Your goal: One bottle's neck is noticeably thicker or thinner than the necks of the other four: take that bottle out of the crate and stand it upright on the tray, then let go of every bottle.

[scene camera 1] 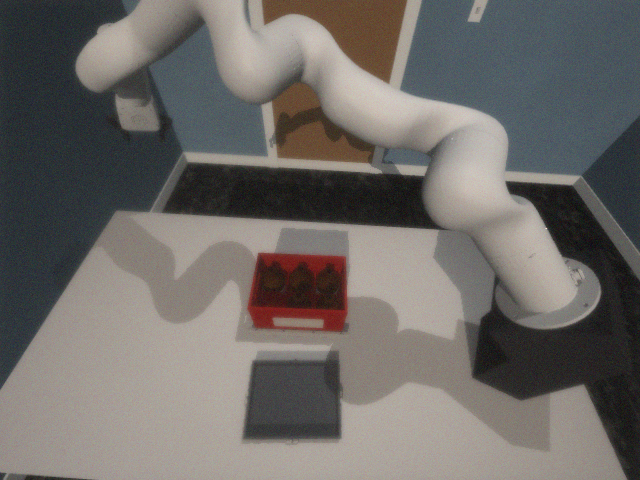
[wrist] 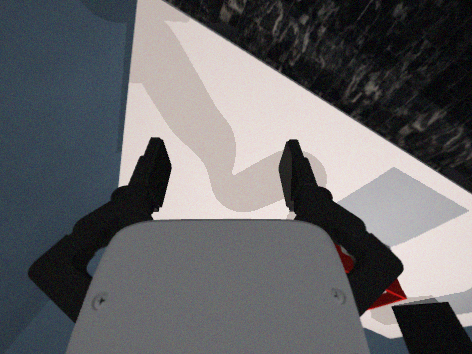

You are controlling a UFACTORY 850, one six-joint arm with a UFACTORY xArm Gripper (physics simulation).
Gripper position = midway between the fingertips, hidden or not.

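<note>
My gripper (scene camera 1: 145, 140) is visible in the wrist view (wrist: 225, 153) too. A red crate (scene camera 1: 268, 309) also appears in the wrist view (wrist: 394, 293). There is a dark tray (scene camera 1: 288, 399); the wrist view does not show it, as it is hidden by my gripper.
</note>
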